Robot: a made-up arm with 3 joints. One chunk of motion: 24 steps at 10 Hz.
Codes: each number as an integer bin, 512 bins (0 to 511) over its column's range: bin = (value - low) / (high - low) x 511, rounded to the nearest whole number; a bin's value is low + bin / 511 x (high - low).
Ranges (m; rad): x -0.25..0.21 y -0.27..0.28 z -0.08..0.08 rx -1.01..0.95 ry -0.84..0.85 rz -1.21..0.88
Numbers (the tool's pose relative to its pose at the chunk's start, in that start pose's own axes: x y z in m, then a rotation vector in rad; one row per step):
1: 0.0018 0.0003 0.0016 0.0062 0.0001 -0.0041
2: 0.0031 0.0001 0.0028 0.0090 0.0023 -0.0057
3: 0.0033 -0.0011 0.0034 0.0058 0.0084 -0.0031
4: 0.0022 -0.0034 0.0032 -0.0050 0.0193 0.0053
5: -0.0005 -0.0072 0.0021 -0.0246 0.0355 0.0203
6: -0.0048 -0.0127 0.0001 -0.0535 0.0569 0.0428
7: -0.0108 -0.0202 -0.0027 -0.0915 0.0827 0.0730
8: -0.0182 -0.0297 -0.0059 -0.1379 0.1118 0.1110
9: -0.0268 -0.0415 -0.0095 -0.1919 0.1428 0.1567
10: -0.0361 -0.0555 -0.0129 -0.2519 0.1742 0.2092
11: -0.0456 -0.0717 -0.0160 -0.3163 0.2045 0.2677
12: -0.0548 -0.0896 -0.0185 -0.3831 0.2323 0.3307
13: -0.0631 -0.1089 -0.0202 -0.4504 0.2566 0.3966
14: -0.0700 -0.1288 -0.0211 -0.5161 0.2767 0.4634
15: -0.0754 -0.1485 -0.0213 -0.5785 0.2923 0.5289
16: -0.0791 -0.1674 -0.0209 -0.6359 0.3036 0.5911
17: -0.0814 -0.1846 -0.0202 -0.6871 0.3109 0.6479
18: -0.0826 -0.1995 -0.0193 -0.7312 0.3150 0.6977
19: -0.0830 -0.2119 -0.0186 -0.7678 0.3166 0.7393
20: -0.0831 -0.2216 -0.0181 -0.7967 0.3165 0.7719
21: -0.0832 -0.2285 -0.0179 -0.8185 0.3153 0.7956
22: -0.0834 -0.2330 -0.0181 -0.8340 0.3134 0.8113
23: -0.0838 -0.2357 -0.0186 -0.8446 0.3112 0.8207
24: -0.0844 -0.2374 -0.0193 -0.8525 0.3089 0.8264
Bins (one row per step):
1: 280 251 261 265 254 295
2: 281 251 264 266 255 294
3: 281 250 266 265 257 295
4: 280 248 266 262 260 297
5: 277 244 262 257 265 301
6: 272 239 256 249 271 306
7: 266 232 247 239 279 314
8: 257 223 237 227 288 323
9: 248 212 225 213 297 334
10: 238 199 214 198 307 347
11: 227 184 204 181 316 361
12: 217 168 196 163 324 377
13: 208 150 191 146 332 393
14: 200 131 188 129 338 409
15: 194 113 187 112 342 425
16: 190 95 189 98 346 440
17: 187 79 191 84 348 454
18: 186 66 194 73 349 466
19: 186 54 196 63 350 477
20: 185 45 198 56 350 485
21: 185 39 198 50 349 490
22: 185 34 198 46 349 494
23: 185 32 196 43 348 497
24: 184 30 194 41 347 498

